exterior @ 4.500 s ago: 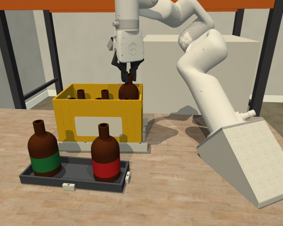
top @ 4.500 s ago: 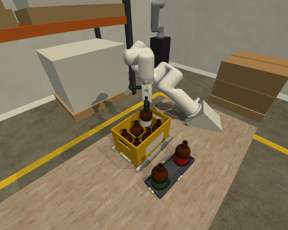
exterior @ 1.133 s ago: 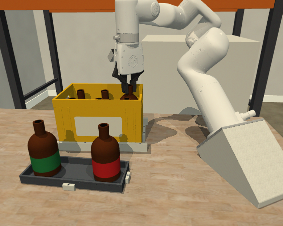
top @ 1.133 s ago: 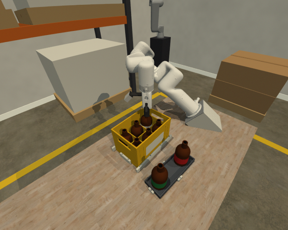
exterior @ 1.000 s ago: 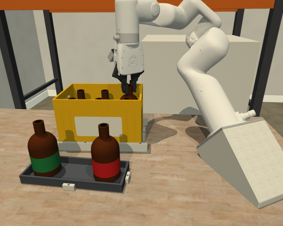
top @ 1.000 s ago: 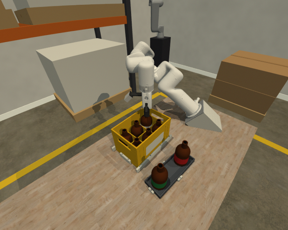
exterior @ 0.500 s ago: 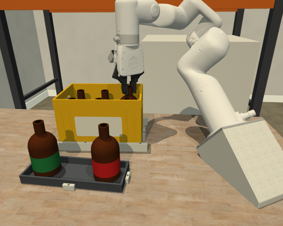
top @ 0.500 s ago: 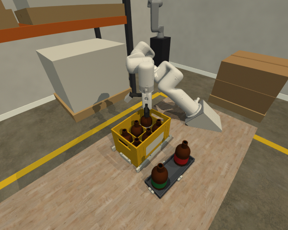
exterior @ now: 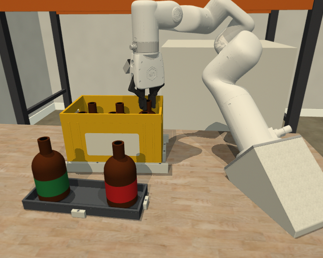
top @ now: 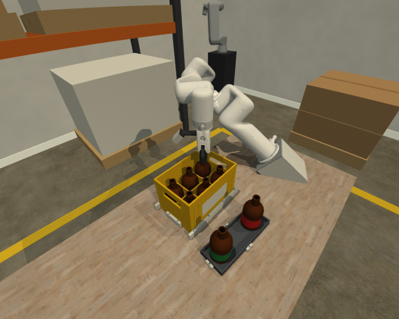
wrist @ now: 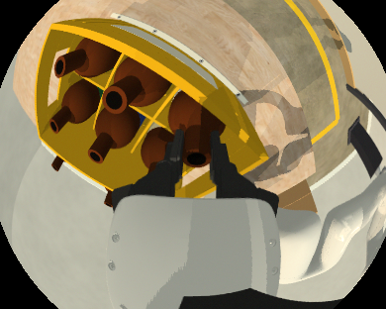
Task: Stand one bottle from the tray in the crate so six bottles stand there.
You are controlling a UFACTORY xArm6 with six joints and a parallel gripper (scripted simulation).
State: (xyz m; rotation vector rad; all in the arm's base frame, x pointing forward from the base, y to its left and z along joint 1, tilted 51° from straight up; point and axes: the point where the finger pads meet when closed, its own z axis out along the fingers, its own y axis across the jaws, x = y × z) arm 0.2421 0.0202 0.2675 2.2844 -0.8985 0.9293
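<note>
The yellow crate lies 9 cm ahead of my hand, 4 cm to the left of it and 8 cm below it. From my hand the other things lie so: dark tray (14 cm ahead, 26 cm to the left, 15 cm below).
</note>
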